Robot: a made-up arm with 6 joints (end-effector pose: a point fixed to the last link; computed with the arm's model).
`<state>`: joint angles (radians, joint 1 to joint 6).
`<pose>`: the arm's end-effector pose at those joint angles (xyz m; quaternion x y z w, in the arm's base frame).
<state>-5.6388 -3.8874 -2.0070 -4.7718 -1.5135 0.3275</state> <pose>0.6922 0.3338 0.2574 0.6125 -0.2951 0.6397 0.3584</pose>
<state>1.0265 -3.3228 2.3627 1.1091 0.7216 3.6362</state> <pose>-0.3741 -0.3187 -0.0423 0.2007 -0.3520 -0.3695 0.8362</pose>
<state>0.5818 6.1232 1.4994 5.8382 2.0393 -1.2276</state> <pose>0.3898 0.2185 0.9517 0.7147 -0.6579 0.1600 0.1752</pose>
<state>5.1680 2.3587 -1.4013 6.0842 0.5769 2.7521</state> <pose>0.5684 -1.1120 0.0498 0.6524 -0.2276 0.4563 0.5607</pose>
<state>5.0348 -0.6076 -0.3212 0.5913 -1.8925 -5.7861</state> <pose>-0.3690 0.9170 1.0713 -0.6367 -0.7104 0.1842 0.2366</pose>
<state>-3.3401 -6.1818 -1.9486 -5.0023 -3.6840 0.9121</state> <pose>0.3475 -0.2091 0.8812 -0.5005 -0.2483 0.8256 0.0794</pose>
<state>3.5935 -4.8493 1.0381 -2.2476 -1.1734 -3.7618</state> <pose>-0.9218 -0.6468 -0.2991 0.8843 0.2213 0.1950 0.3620</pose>
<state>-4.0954 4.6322 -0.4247 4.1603 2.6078 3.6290</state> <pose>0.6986 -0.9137 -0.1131 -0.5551 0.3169 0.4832 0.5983</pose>
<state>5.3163 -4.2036 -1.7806 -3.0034 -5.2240 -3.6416</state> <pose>0.4275 -0.5865 0.5900 -0.0434 -0.3701 -0.5803 0.7242</pose>
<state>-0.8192 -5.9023 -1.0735 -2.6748 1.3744 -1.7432</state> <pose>-0.2172 0.1699 1.3404 -0.7137 -0.4418 0.3511 0.4150</pose>
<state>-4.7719 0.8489 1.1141 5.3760 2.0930 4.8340</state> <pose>0.1502 1.0262 0.4261 0.8007 -0.1013 0.4494 0.3830</pose>
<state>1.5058 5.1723 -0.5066 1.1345 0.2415 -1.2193</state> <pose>-0.1809 -1.4975 0.5410 0.4350 -0.5320 0.4112 0.5990</pose>
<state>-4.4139 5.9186 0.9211 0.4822 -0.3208 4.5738</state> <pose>-0.0461 0.1029 1.6561 -0.1335 0.0742 0.2925 0.9440</pose>
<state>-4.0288 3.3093 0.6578 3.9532 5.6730 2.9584</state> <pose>0.3859 -0.6658 -1.0165 0.5143 -0.6070 0.5415 0.2717</pose>
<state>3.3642 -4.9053 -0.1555 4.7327 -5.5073 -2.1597</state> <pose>-1.4609 -0.2361 0.6270 -0.0787 -0.6153 -0.3435 0.7051</pose>
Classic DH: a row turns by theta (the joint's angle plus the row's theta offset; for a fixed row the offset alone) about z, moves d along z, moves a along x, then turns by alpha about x. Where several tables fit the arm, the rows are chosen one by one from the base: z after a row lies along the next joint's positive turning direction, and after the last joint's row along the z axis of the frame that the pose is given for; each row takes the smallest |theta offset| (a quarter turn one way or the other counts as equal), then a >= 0, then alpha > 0; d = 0 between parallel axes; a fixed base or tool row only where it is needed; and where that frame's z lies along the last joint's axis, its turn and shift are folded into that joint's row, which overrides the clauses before.
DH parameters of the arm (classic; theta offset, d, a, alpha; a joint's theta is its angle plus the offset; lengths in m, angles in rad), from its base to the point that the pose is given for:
joint 1: 0 0.2197 0 -1.5708
joint 2: -1.5708 0 0.7664 0
joint 3: 1.5708 0.0418 0 1.5708
joint 4: 0 0.6335 0 -1.5708
joint 5: 0 0 0 1.5708
joint 6: 0 0.1914 0 0

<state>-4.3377 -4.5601 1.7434 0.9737 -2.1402 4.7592</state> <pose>-0.1616 0.6609 -0.4281 -0.5621 0.0644 -0.2859 0.7734</pose>
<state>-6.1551 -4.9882 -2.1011 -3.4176 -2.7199 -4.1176</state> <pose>0.4521 0.0789 0.8005 -0.3096 0.7602 -0.2108 0.5309</pose>
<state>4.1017 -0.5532 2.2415 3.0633 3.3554 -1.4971</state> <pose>0.0110 -0.0516 0.7792 -0.6892 0.2696 -0.1475 0.6561</pose>
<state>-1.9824 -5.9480 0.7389 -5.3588 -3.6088 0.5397</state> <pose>-0.1721 -0.6707 1.1183 0.7160 0.5651 0.4099 0.0043</pose>
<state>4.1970 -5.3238 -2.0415 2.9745 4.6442 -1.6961</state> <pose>-0.0741 -0.1512 1.1172 0.2529 -0.1331 -0.3182 0.9039</pose>
